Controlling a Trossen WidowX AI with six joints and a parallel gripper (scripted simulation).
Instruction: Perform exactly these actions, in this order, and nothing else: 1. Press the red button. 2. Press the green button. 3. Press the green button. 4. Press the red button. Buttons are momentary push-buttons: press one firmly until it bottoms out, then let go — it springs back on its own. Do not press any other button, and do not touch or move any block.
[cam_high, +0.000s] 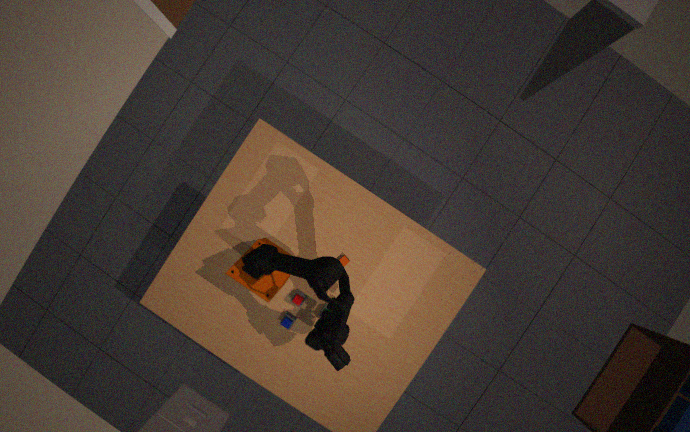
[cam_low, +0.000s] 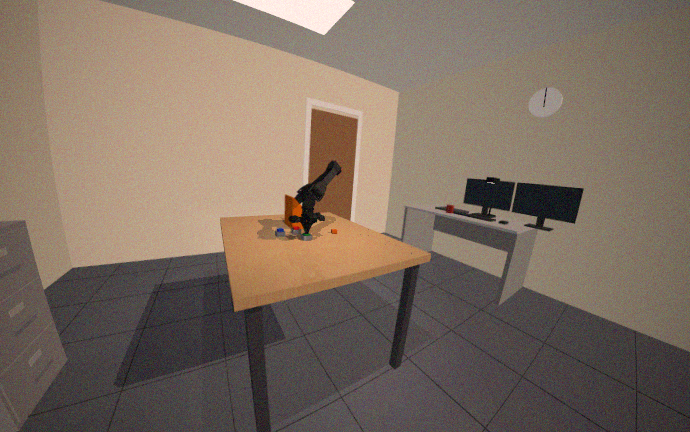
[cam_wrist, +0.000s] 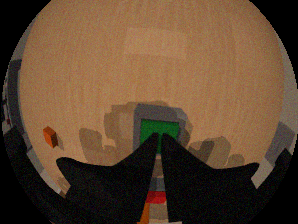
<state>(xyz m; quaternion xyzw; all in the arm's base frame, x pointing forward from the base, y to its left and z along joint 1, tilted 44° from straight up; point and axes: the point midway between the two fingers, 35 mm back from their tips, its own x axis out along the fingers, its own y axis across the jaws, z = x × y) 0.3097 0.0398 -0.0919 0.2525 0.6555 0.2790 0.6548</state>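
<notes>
Right now the green button is 1 cm below my gripper tip. Also, from my gripper tip: small orange block: 21 cm to the left, 7 cm behind, 2 cm below; red button: 13 cm behind, 2 cm to the right; blue button: 12 cm to the right, 11 cm behind.
</notes>
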